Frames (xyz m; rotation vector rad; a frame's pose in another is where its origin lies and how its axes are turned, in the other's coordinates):
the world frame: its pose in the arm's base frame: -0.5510 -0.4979 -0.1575 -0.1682 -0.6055 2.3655
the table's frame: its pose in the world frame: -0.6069 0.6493 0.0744 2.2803 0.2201 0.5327
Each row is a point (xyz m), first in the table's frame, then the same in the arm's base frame.
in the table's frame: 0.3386 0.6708 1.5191
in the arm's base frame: -0.3414 0.3005 -0.0578
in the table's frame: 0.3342 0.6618 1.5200
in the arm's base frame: -0.3389 0.2986 -0.0674
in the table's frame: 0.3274 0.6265 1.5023
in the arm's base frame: -0.3437 0.2738 -0.0985
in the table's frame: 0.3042 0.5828 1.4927
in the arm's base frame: -0.3329 0.2510 -0.1421
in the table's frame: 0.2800 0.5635 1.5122
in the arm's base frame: -0.3096 0.2599 -0.1689
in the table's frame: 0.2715 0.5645 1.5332
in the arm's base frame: -0.2967 0.2779 -0.1740
